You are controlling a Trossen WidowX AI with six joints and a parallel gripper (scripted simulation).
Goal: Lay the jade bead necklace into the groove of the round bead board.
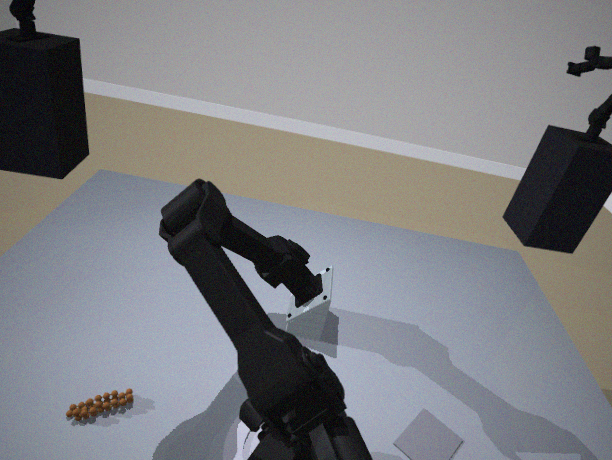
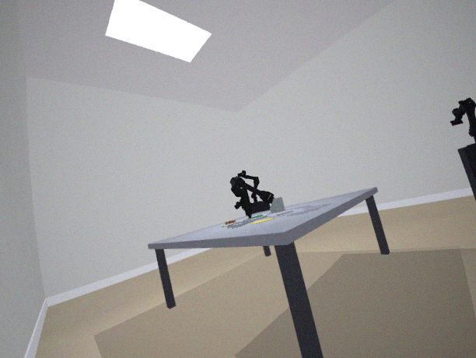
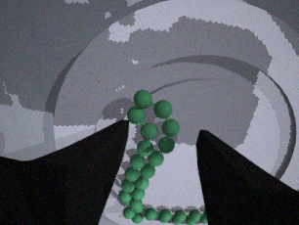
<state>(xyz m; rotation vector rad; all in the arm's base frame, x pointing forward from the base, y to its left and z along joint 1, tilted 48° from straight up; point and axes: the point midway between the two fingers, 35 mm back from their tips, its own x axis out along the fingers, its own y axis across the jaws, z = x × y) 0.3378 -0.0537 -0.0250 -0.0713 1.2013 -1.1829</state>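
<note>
Right now the round bead board is 4 cm behind my gripper tip and 1 cm below it. Round my gripper tip: yellow strip (16 cm ahead, 22 cm to the left, 2 cm below); flat grey square (8 cm behind, 23 cm to the left, 2 cm below).
</note>
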